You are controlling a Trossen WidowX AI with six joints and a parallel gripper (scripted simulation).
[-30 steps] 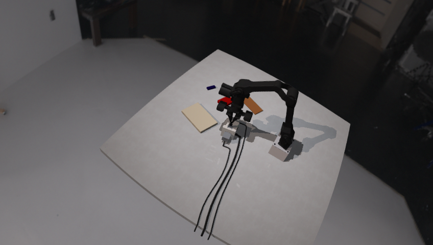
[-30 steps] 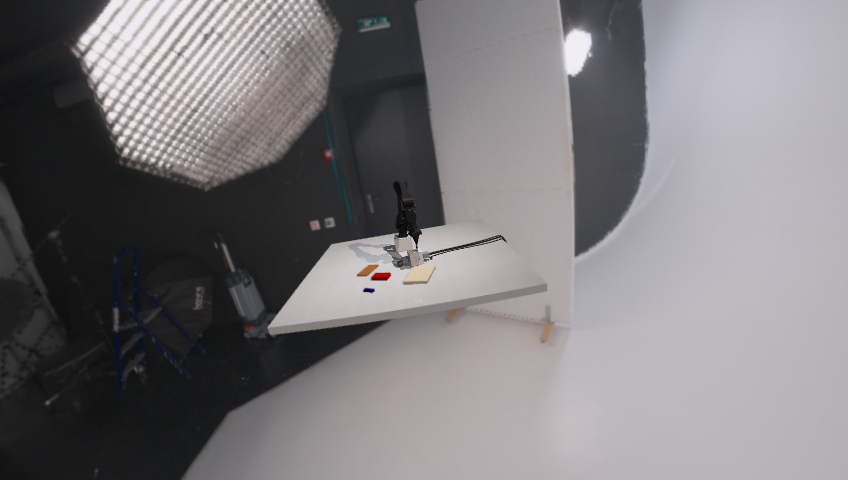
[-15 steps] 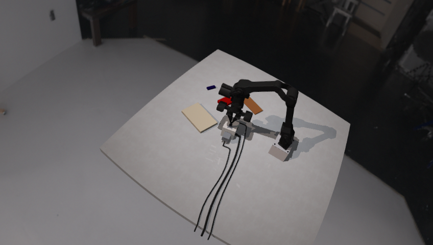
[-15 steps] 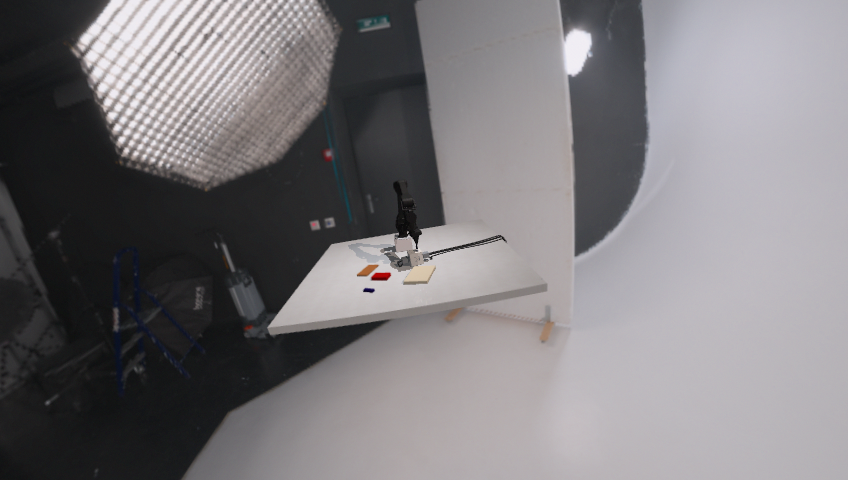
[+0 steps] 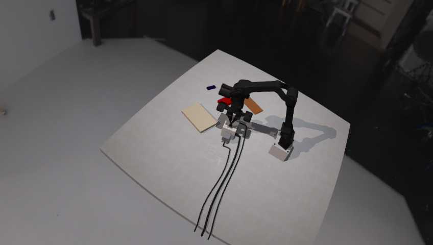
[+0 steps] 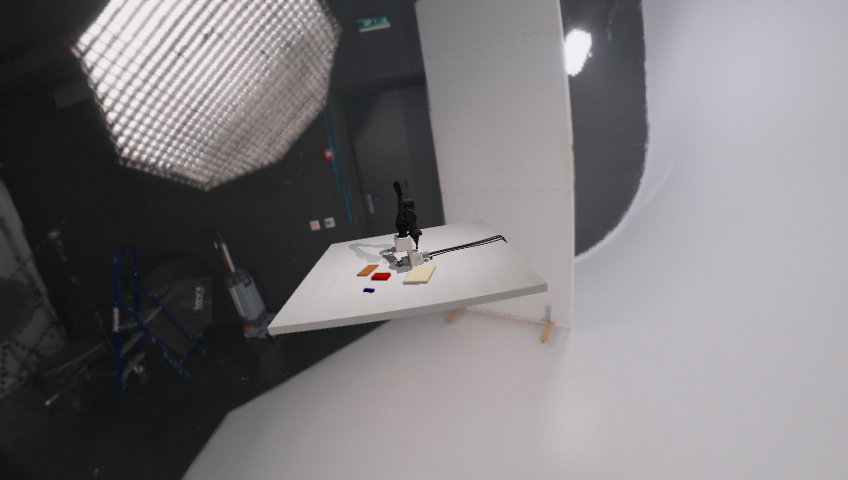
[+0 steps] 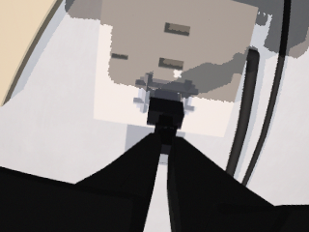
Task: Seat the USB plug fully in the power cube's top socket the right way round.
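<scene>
My gripper tip is 2 cm above the black USB plug.
</scene>
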